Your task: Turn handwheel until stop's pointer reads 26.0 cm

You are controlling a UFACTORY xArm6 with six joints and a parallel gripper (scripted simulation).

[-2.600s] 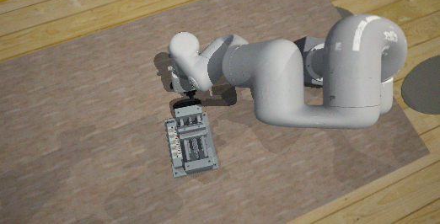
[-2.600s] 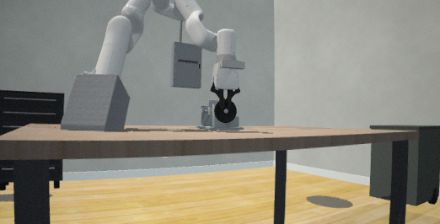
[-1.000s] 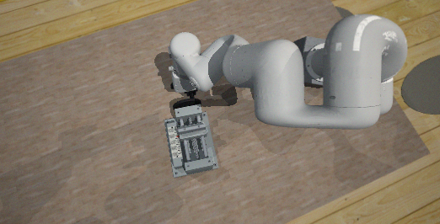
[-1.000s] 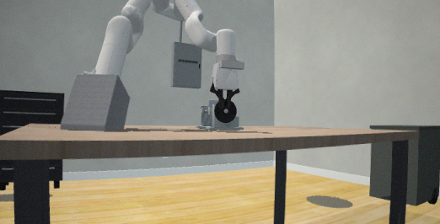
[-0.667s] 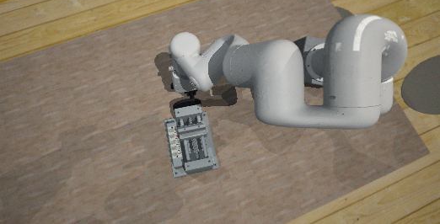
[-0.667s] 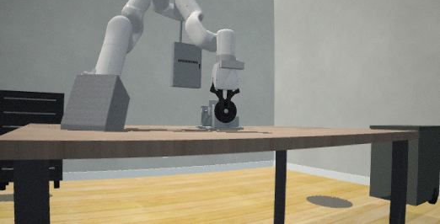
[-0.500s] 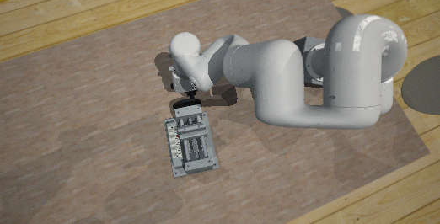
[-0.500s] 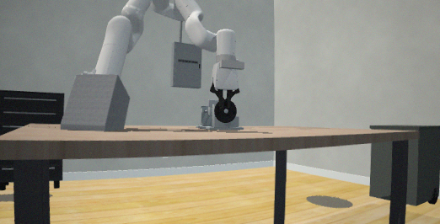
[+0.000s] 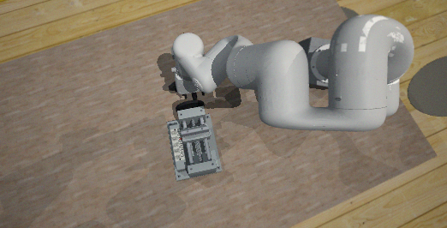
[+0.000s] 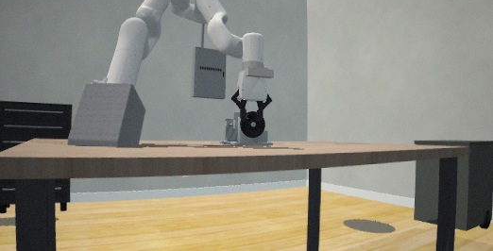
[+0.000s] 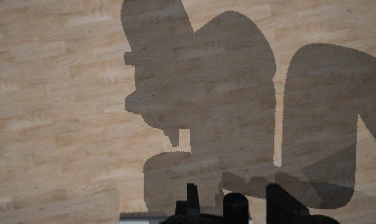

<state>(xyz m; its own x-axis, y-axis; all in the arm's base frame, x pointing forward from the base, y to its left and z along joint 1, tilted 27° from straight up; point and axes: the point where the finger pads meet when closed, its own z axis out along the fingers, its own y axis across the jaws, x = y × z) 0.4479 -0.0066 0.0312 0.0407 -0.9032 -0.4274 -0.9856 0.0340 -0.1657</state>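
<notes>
Right now my hand is 2 cm to the right of the handwheel and 1 cm above it. From my hand the other things lie so: stop carriage: 14 cm to the left, 3 cm ahead, 1 cm below.
</notes>
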